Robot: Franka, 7 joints.
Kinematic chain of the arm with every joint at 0, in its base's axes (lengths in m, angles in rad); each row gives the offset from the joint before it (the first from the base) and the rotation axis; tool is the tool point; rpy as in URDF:
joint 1: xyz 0 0 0.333 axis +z
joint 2: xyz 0 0 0 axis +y
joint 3: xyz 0 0 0.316 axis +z
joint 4: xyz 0.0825 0 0 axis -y
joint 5: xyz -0.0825 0 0.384 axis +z
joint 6: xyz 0 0 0 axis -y
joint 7: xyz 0.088 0 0 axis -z
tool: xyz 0 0 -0.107 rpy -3.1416 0 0
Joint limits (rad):
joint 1: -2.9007..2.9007
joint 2: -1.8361..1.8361
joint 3: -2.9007..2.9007
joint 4: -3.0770..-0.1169
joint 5: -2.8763..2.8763
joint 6: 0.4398..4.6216
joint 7: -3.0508..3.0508
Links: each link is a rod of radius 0.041 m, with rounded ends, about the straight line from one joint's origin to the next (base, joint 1, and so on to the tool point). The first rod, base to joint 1, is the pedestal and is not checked.
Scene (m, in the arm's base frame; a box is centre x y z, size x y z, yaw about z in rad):
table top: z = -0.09
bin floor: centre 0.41 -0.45 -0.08 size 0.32 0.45 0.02 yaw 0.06
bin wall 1: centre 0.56 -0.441 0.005 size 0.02 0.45 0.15 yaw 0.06
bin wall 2: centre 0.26 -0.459 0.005 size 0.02 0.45 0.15 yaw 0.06
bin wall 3: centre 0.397 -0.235 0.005 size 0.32 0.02 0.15 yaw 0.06
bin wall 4: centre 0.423 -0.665 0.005 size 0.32 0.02 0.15 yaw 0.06
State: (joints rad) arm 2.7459 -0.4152 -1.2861 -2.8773 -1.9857 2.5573 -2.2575
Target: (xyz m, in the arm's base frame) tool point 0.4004 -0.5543 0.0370
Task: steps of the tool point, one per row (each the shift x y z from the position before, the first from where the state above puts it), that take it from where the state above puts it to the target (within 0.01 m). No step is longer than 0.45 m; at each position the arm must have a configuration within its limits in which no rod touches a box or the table.
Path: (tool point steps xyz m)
1: 0.2679 0.0431 0.0409
2: 0.2646 -0.1904 0.0109
3: 0.0822 -0.3613 -0.0193
4: -0.1787 -0.3612 -0.0287
5: 0.0026 -0.0083 -0.0877
6: -0.0026 0.0083 -0.0970

